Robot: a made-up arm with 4 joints. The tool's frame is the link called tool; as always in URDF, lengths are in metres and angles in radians.
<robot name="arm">
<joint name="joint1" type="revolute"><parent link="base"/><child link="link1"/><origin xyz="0 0 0.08" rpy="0 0 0"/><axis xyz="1 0 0"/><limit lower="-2.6" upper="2.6" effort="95" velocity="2.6"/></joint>
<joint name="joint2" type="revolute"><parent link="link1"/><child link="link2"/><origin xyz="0.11 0.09 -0.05" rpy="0 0 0"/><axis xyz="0 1 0"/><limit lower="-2.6" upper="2.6" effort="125" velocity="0.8"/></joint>
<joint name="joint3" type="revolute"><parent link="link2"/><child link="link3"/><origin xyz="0.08 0.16 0.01" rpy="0 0 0"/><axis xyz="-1 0 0"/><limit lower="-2.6" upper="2.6" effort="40" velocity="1.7"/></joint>
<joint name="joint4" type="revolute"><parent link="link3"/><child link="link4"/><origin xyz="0.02 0.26 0.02" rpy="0 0 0"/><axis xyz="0 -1 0"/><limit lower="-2.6" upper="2.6" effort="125" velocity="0.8"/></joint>
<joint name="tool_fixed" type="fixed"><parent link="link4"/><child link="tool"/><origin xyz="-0.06 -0.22 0.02" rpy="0 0 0"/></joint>
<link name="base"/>
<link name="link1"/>
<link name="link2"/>
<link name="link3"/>
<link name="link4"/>
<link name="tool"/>
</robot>
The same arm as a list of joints. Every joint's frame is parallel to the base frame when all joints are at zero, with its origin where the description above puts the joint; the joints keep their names.
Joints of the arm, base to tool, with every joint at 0 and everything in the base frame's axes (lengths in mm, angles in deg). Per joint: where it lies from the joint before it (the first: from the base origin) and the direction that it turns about. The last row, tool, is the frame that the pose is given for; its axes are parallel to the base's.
joint1: offset 0 0 80 axis +x
joint2: offset 110 90 -50 axis +y
joint3: offset 80 160 10 axis -x
joint4: offset 20 260 20 axis -y
tool: offset -60 -220 20
Joint limits (deg, base to tool): -148.97..148.97 -148.97..148.97 -148.97..148.97 -148.97..148.97

